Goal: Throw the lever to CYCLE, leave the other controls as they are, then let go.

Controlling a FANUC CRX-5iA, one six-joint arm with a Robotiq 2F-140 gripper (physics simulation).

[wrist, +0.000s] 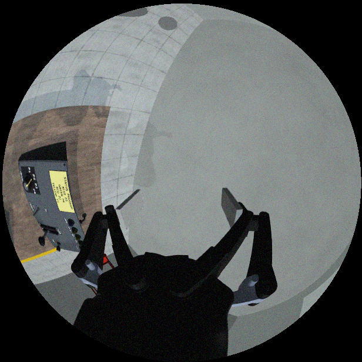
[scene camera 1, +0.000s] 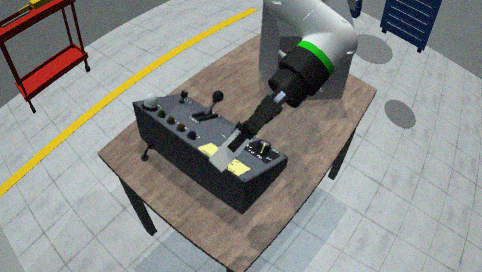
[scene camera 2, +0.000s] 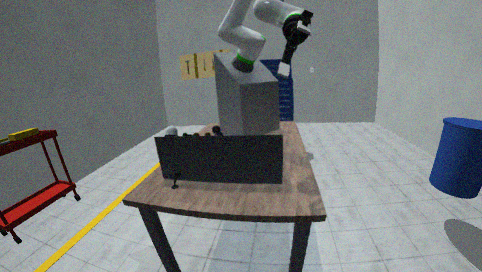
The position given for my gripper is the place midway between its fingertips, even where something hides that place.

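There is my gripper (scene camera 1: pixel 216 164), and I see it in the wrist view (wrist: pixel 180 197) and in scene camera 2 (scene camera 2: pixel 292 54) too. A control panel (scene camera 1: pixel 176 129) is in view as well; the wrist view shows the panel (wrist: pixel 51 194), and so does scene camera 2 (scene camera 2: pixel 248 159).
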